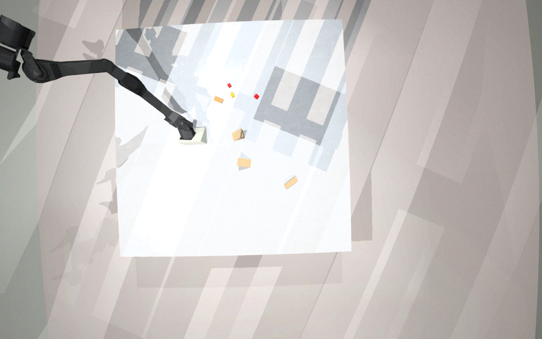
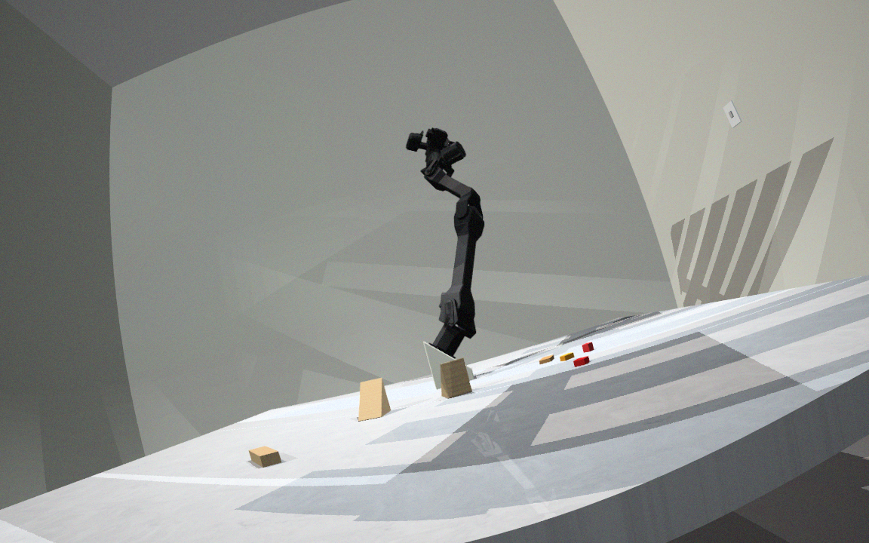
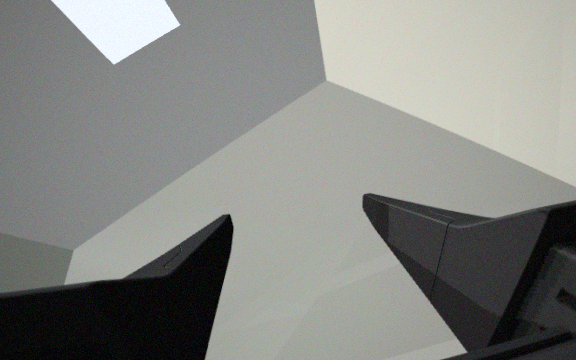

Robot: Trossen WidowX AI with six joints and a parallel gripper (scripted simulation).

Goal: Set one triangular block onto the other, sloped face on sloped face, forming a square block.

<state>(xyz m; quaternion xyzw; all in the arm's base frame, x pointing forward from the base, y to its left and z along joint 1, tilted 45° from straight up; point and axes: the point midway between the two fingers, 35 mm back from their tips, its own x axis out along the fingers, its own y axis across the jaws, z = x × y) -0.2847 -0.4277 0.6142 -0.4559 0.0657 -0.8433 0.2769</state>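
Right now my gripper tip is 790 mm above the tan wooden triangular block, 670 mm short of it and 240 mm to the left of it. The rest, counted from my gripper tip: orange piece: 800 mm below, 590 mm ahead, 120 mm to the left; then low tan block: 940 mm ahead, 800 mm below, 330 mm to the right.
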